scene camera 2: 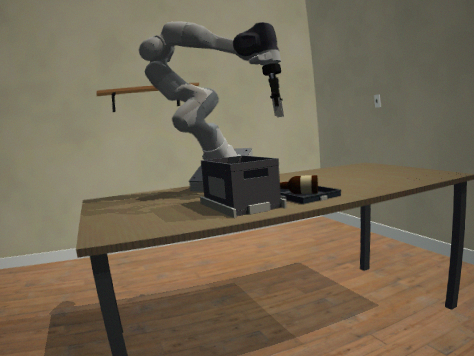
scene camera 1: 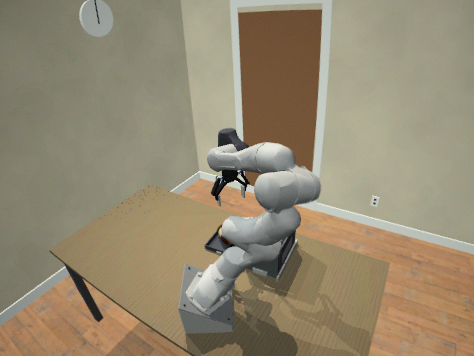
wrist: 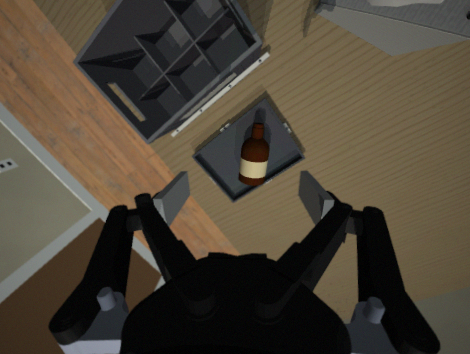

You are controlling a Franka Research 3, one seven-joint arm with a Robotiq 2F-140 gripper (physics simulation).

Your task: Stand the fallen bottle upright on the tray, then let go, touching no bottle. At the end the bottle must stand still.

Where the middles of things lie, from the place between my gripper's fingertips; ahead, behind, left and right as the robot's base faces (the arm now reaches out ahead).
Right now my hand is 4 cm short of the brown bottle (wrist: 255, 150), 6 cm to the right of it and 28 cm above it.
